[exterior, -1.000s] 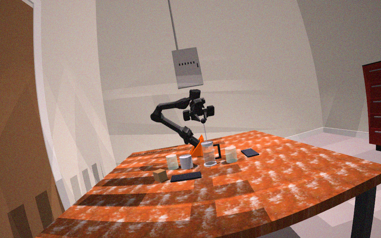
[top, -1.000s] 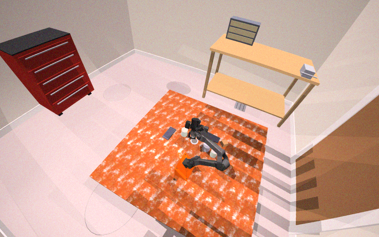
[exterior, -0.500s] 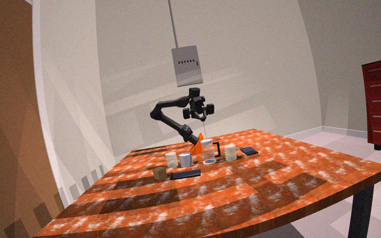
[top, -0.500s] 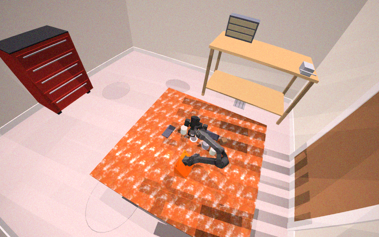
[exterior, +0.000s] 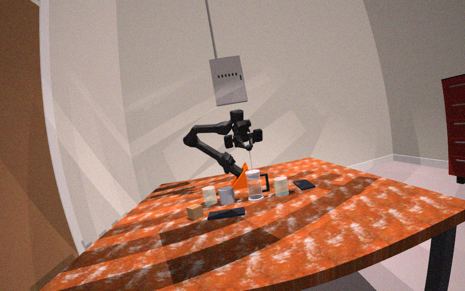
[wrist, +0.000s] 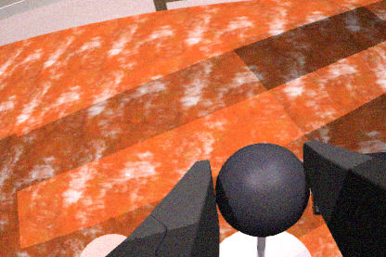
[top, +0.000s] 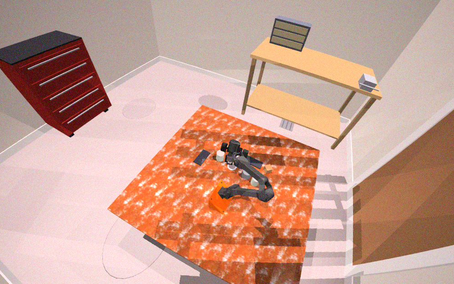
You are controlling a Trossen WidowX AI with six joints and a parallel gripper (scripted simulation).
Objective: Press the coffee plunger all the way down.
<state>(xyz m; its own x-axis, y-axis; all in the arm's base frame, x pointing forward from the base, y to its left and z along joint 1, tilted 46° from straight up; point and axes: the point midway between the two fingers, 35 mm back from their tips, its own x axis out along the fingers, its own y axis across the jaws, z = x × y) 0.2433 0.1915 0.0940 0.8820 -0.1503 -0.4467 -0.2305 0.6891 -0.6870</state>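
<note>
My gripper tip is 130 mm above the glass coffee press, 10 mm to the right of it and 10 mm past it.
</note>
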